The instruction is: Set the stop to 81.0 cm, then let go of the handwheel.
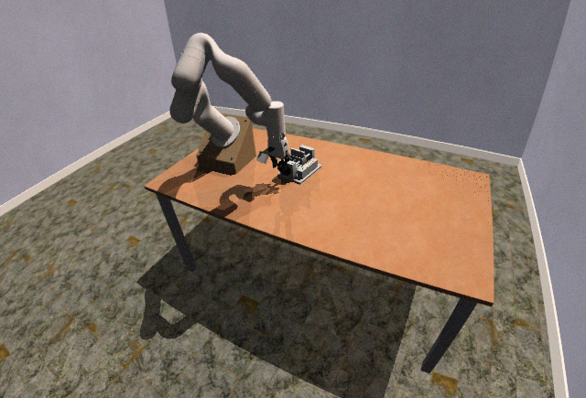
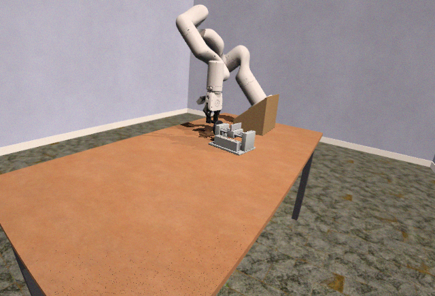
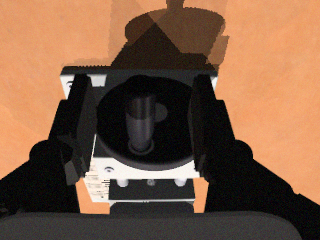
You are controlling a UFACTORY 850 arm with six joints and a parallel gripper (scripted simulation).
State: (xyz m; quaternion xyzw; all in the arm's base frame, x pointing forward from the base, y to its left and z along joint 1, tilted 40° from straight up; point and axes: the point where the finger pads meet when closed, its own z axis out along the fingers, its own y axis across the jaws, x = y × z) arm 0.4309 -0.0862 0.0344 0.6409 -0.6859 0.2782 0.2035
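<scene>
My hand is 20 mm to the right of the handwheel and 20 mm above it. From my hand the other things lie so: grey stop fixture 160 mm to the left, 30 mm below, 20 mm ahead.
</scene>
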